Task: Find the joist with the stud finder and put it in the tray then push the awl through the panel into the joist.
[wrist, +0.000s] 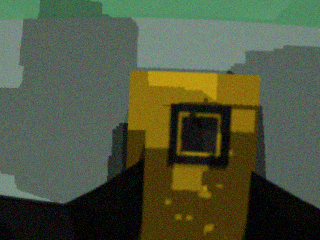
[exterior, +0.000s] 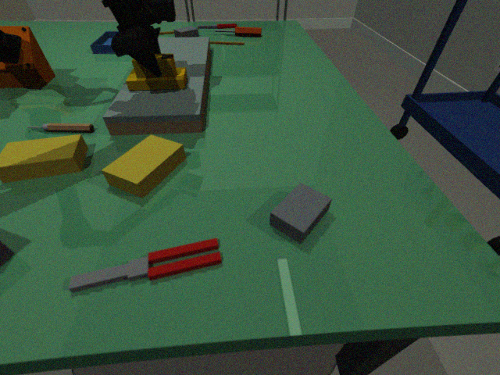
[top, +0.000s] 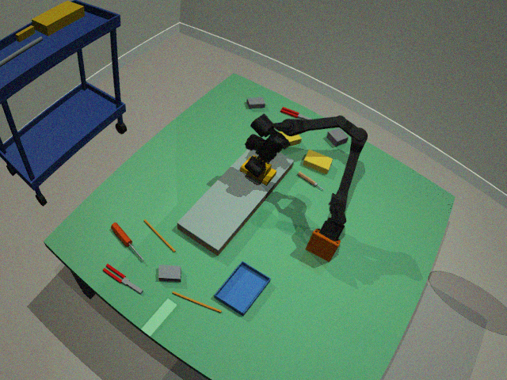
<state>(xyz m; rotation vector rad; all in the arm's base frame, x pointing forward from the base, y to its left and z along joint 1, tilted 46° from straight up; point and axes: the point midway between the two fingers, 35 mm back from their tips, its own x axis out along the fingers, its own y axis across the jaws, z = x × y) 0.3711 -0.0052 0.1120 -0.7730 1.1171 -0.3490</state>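
My gripper tip is now 27 cm past the blue tray, 41 cm to the right of it and 5 cm above it. From my gripper tip the other things lie so: awl: 19 cm behind, 14 cm to the right, 6 cm below; then yellow stud finder: 1 cm ahead, 2 cm above.
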